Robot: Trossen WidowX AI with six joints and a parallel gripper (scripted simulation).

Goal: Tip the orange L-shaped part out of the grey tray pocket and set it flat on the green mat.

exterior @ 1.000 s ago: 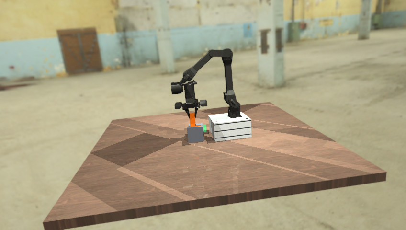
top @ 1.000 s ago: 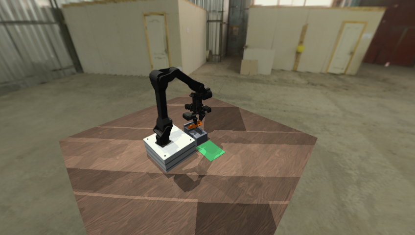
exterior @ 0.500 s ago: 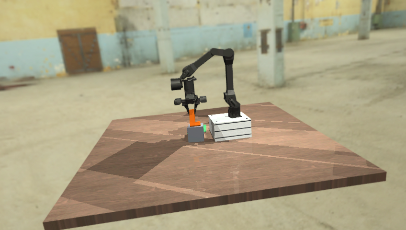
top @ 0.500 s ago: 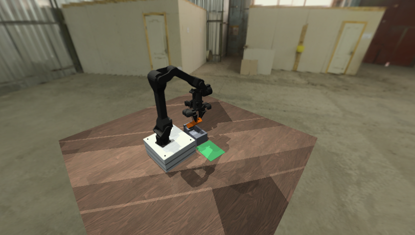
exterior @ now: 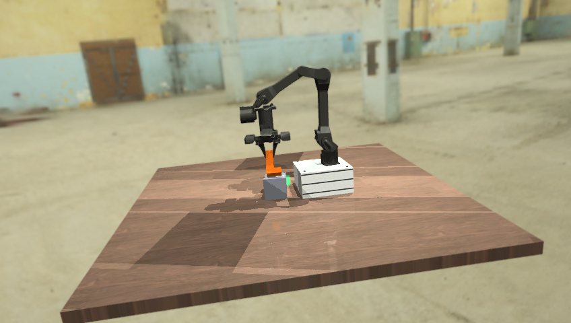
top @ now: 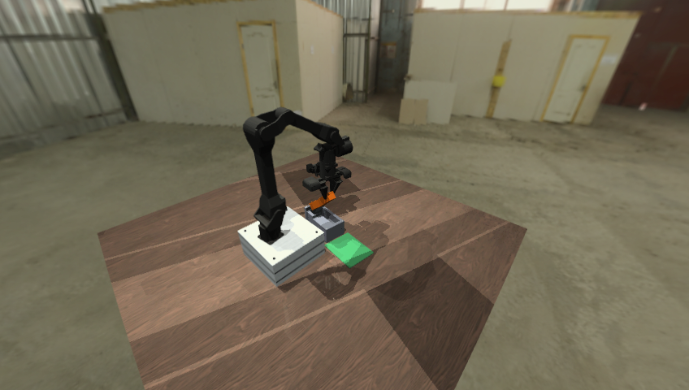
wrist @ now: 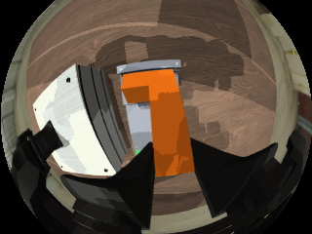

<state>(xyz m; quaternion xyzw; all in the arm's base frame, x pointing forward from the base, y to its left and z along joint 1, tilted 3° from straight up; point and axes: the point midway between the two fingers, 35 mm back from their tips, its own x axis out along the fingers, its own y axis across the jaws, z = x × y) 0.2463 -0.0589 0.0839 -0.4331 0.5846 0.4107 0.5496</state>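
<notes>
Now: the green mat 17 cm below my gripper tip, 13 cm to the right of it and 5 cm behind it. The rest, counted from my gripper tip: orange L-shaped part: 3 cm to the left, 3 cm below, 1 cm behind.
</notes>
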